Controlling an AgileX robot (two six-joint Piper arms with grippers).
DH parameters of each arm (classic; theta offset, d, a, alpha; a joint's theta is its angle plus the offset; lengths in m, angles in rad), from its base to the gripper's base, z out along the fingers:
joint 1: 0 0.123 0 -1.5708
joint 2: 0.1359 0 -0.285 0
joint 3: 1.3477 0 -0.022 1.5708
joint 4: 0 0.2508 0 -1.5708
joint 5: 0 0 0.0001 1.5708
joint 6: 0 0.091 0 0
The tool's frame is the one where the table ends.
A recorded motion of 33 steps. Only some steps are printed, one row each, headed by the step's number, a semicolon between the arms.
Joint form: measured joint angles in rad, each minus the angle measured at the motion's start. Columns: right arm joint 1, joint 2, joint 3, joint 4, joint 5, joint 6; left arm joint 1, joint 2, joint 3, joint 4, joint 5, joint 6.
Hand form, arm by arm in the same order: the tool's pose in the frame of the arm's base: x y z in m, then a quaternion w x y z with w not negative. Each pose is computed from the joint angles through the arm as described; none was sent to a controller.
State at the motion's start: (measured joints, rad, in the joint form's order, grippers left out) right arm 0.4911 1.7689 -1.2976 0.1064 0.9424 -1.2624; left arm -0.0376 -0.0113 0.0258 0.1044 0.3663 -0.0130
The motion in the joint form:
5: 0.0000 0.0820 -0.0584 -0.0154 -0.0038 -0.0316; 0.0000 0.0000 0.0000 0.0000 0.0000 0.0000
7: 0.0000 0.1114 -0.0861 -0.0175 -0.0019 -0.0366; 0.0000 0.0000 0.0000 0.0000 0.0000 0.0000
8: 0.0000 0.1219 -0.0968 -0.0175 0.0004 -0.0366; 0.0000 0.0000 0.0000 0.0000 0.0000 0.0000
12: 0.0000 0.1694 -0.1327 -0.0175 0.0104 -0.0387; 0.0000 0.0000 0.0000 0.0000 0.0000 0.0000
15: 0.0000 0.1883 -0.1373 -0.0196 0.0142 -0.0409; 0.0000 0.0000 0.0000 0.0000 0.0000 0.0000
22: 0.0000 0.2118 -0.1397 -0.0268 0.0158 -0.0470; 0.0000 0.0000 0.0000 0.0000 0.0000 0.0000
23: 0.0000 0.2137 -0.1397 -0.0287 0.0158 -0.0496; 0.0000 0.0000 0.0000 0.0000 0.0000 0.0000
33: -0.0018 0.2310 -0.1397 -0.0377 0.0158 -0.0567; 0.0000 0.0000 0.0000 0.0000 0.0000 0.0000
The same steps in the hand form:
5: 0.3270 0.1825 0.2160 0.11842 -0.75879 0.64043 -0.00739; 0.0529 0.0014 0.1723 0.59618 0.03784 0.80143 0.02897
7: 0.3334 0.1857 0.2120 0.11641 -0.76091 0.63828 -0.00782; 0.0529 0.0014 0.1723 0.59618 0.03784 0.80143 0.02897
8: 0.3356 0.1869 0.2107 0.11546 -0.76103 0.63831 -0.00739; 0.0529 0.0014 0.1723 0.59618 0.03784 0.80143 0.02897
12: 0.3437 0.1913 0.2013 0.10558 -0.76256 0.63824 -0.00330; 0.0529 0.0014 0.1723 0.59618 0.03784 0.80143 0.02897
15: 0.3454 0.1920 0.1949 0.09691 -0.76416 0.63770 -0.00080; 0.0529 0.0014 0.1723 0.59618 0.03784 0.80143 0.02897
22: 0.3473 0.1924 0.1862 0.08523 -0.76788 0.63490 0.00036; 0.0529 0.0014 0.1723 0.59618 0.03784 0.80143 0.02897
23: 0.3474 0.1924 0.1854 0.08403 -0.76907 0.63362 -0.00014; 0.0529 0.0014 0.1723 0.59618 0.03784 0.80143 0.02897
33: 0.3490 0.1916 0.1785 0.07453 -0.77263 0.63047 -0.00072; 0.0529 0.0014 0.1723 0.59618 0.03784 0.80143 0.02897

